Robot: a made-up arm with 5 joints.
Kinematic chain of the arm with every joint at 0, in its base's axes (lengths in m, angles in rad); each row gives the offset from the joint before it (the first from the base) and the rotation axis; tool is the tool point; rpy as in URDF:
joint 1: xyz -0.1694 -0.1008 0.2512 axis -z
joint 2: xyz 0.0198 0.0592 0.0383 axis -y
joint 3: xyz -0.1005 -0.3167 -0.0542 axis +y
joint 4: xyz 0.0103 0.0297 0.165 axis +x
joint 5: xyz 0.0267 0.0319 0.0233 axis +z
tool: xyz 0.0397 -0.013 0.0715 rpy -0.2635 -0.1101 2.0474
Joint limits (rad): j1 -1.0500..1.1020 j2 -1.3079..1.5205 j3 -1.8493..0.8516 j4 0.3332..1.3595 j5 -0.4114..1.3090
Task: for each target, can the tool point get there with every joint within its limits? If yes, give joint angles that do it. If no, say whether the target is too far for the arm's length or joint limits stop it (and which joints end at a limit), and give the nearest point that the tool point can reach.
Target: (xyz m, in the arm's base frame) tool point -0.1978 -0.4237 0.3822
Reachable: yes | joints -0.2201 1.0249 0.1871 1.2502 0.2297
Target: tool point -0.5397 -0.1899 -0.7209
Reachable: no: too far | nearest point -0.4022 -0.1943 -0.1003 | short by 0.636 m
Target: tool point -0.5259 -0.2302 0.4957
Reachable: yes | joints 0.5243 -0.4647 -1.3938 1.0366 0.4434
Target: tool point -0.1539 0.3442 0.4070
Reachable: no: joint limits stop it (at a limit: joint 1, joint 3, joint 4, joint 5) | nearest point -0.5042 0.1273 0.3969 | short by 0.412 m
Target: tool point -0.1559 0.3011 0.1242
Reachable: no: joint limits stop it (at a limit: joint 1, joint 3, joint 4, joint 5) | nearest point -0.4958 0.1108 0.1314 | short by 0.390 m
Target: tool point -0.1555 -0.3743 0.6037
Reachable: yes | joints -0.0848 -0.9942 -1.0199 0.8691 0.5369
